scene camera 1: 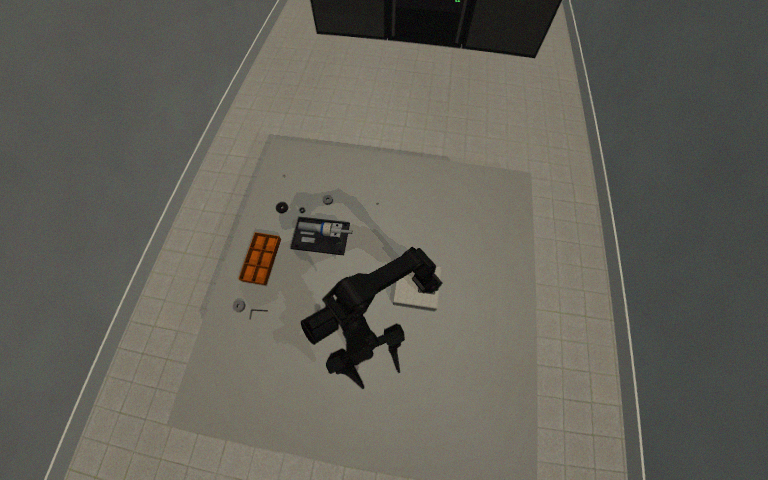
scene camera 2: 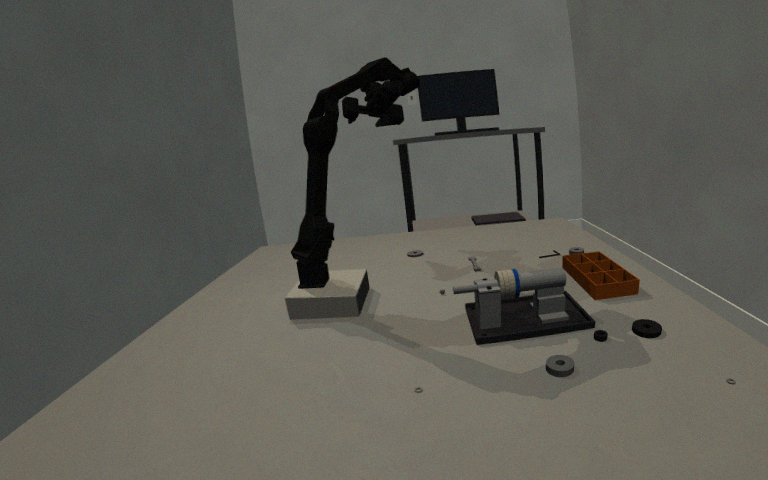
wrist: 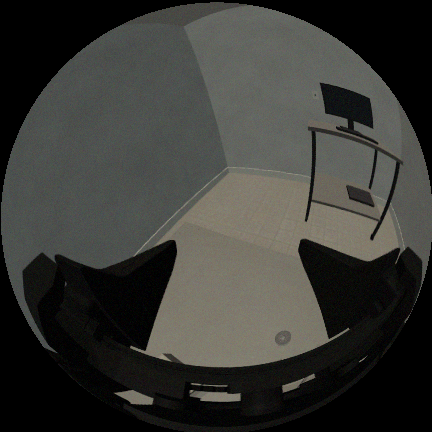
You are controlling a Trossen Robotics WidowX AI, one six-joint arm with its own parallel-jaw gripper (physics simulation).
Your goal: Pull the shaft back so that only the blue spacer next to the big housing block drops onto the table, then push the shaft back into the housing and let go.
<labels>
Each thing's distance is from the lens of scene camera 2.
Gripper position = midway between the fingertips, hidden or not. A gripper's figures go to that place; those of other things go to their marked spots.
my gripper [scene camera 2: 362, 124]: 118 cm
orange compartment tray [scene camera 2: 602, 278]: 93 cm
</labels>
